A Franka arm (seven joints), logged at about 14 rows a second.
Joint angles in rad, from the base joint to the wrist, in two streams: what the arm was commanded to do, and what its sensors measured. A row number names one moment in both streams.
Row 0, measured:
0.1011 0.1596 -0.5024 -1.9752 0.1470 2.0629 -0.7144
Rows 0 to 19, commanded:
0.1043 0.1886 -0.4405 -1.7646 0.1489 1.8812 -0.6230
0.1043 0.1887 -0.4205 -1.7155 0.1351 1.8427 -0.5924
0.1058 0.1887 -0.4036 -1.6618 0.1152 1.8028 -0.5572
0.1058 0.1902 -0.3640 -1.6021 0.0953 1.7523 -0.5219
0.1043 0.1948 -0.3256 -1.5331 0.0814 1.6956 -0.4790
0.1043 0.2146 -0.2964 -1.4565 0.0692 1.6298 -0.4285
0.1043 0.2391 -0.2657 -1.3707 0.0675 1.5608 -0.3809
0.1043 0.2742 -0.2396 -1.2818 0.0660 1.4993 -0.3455
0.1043 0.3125 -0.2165 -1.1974 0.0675 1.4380 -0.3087
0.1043 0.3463 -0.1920 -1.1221 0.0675 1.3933 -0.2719
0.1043 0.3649 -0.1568 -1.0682 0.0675 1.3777 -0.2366
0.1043 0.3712 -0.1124 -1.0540 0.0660 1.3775 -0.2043
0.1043 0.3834 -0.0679 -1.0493 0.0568 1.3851 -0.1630
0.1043 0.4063 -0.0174 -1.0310 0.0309 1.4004 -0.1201
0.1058 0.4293 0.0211 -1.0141 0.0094 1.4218 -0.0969
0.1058 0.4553 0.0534 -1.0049 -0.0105 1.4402 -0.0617
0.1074 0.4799 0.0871 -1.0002 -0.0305 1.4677 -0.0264
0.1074 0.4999 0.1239 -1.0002 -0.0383 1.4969 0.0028
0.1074 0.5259 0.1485 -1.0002 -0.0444 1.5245 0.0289
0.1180 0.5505 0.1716 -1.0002 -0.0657 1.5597 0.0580
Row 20, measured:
0.1165 0.4798 0.1212 -1.0699 -0.0228 1.5293 -0.0073
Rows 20 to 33, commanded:
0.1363 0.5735 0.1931 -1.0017 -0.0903 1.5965 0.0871
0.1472 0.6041 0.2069 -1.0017 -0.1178 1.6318 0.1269
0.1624 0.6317 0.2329 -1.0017 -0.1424 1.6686 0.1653
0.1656 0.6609 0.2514 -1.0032 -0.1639 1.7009 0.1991
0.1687 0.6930 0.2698 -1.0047 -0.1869 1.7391 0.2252
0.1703 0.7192 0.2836 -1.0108 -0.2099 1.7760 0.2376
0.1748 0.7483 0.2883 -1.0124 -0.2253 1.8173 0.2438
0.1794 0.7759 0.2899 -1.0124 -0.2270 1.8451 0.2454
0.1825 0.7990 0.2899 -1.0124 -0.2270 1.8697 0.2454
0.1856 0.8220 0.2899 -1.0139 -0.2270 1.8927 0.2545
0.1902 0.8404 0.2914 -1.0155 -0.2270 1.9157 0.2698
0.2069 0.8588 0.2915 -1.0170 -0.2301 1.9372 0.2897
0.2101 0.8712 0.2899 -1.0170 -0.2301 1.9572 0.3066
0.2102 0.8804 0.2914 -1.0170 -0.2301 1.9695 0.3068
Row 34, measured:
0.1960 0.8554 0.2806 -1.0594 -0.2002 1.9560 0.2602
